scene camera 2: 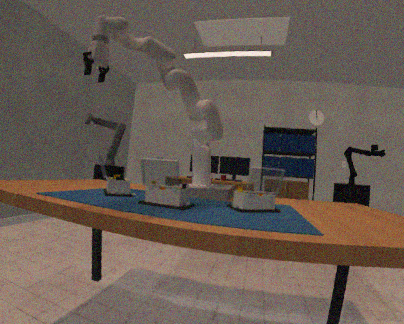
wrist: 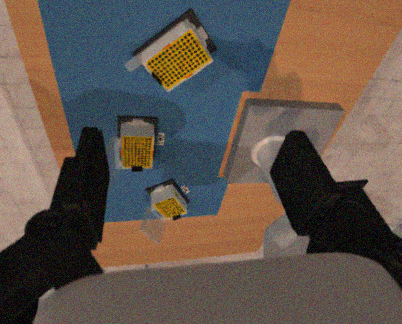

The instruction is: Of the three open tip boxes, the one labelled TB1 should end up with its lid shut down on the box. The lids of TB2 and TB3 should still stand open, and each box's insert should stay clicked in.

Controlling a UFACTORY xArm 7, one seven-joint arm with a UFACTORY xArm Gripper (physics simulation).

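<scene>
My gripper: visible in scene camera 2 (94, 78), visible in the wrist view (197, 151).
</scene>
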